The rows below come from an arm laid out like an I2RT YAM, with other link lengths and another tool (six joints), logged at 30 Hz.
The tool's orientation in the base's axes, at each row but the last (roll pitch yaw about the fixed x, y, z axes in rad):
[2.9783 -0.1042 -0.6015]
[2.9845 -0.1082 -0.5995]
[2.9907 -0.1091 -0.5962]
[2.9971 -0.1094 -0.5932]
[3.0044 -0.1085 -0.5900]
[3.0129 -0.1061 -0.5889]
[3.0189 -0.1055 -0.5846]
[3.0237 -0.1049 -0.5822]
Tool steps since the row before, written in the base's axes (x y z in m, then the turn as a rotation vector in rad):
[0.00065 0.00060 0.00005 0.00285 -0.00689 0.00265]
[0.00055 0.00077 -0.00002 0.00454 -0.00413 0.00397]
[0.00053 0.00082 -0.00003 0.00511 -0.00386 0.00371]
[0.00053 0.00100 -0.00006 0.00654 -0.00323 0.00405]
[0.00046 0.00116 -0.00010 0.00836 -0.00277 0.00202]
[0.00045 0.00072 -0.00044 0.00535 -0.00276 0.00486]
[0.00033 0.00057 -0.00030 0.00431 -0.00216 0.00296]
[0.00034 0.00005 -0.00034 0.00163 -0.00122 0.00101]
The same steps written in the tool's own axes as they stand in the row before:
[0.00020 -0.00085 -0.00017 0.00649 0.00434 -0.00130]
[0.00002 -0.00094 -0.00013 0.00647 0.00135 -0.00312]
[-0.00003 -0.00097 -0.00012 0.00676 0.00077 -0.00291]
[-0.00013 -0.00112 -0.00012 0.00763 -0.00050 -0.00334]
[-0.00027 -0.00122 -0.00010 0.00866 -0.00218 -0.00140]
[-0.00007 -0.00090 0.00032 0.00646 -0.00013 -0.00425]
[-0.00007 -0.00069 0.00021 0.00507 -0.00027 -0.00249]
[0.00022 -0.00027 0.00034 0.00213 0.00021 -0.00077]

